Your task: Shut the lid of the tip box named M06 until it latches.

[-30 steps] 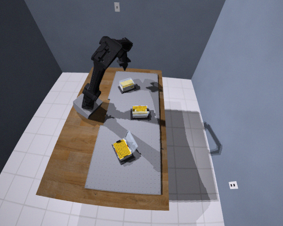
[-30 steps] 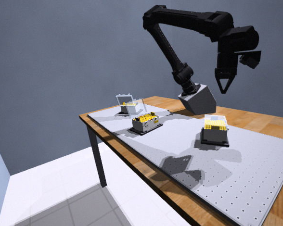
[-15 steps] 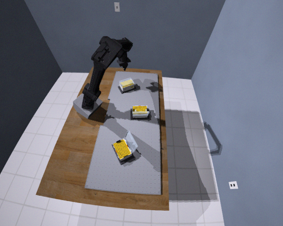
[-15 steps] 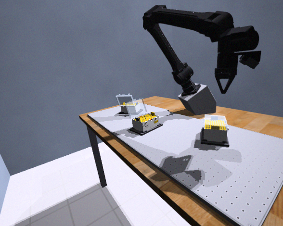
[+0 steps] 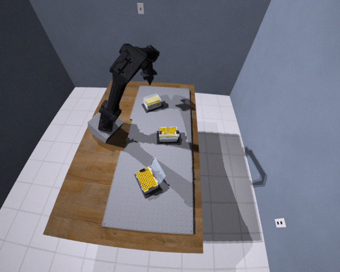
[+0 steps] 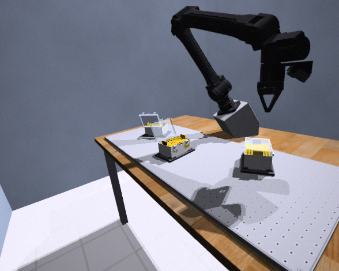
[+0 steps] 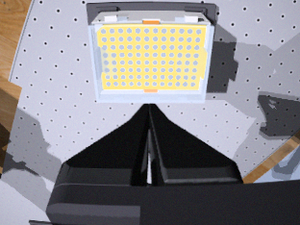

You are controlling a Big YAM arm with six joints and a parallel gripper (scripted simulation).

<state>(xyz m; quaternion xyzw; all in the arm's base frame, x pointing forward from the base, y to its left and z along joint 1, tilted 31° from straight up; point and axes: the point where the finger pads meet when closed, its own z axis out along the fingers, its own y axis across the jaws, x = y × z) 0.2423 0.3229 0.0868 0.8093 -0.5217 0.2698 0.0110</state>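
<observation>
Now: hand 130 mm above the lid, 20 mm to the left of it and 10 mm short of it. From my hand the other things lie so: yellow tip rack 140 mm below, 20 mm to the right, 10 mm ahead.
</observation>
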